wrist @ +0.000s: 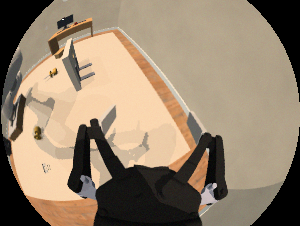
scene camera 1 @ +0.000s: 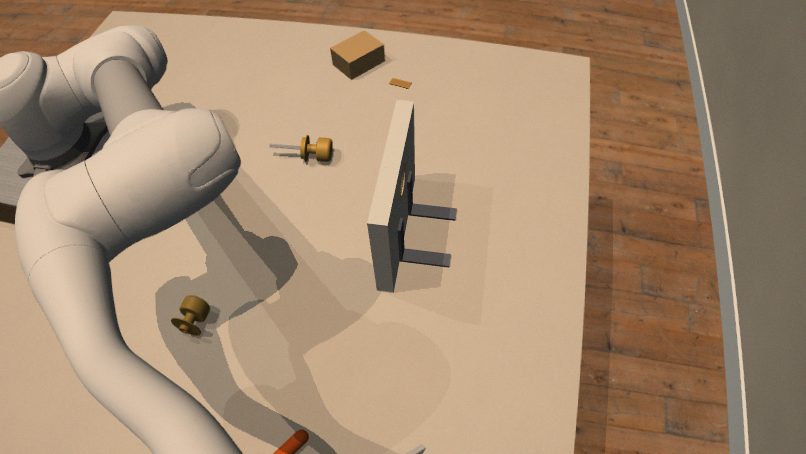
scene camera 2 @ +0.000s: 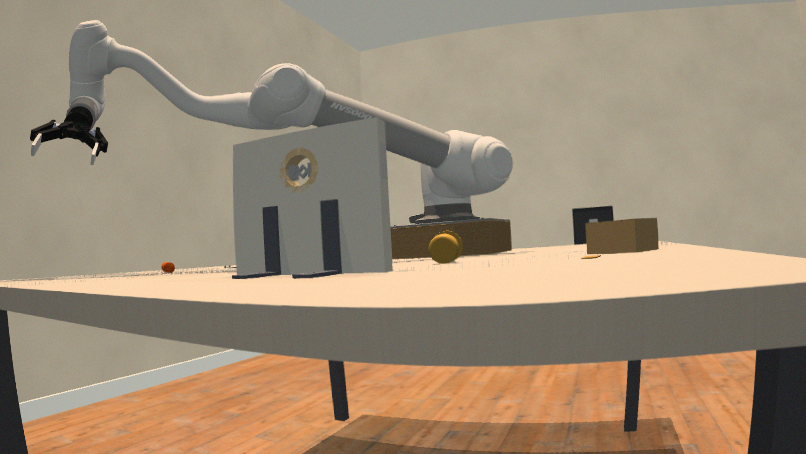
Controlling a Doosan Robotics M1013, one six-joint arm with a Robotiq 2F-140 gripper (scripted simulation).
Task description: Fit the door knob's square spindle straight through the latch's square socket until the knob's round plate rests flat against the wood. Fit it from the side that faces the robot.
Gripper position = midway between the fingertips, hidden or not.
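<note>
Scene camera 1 shows a brown box (scene camera 1: 354,56) and a wooden door panel (scene camera 1: 390,201). Visible in scene camera 2: the gripper (scene camera 2: 62,155), the panel (scene camera 2: 345,158) and the box (scene camera 2: 630,235). The wrist view contains the gripper (wrist: 152,113).
</note>
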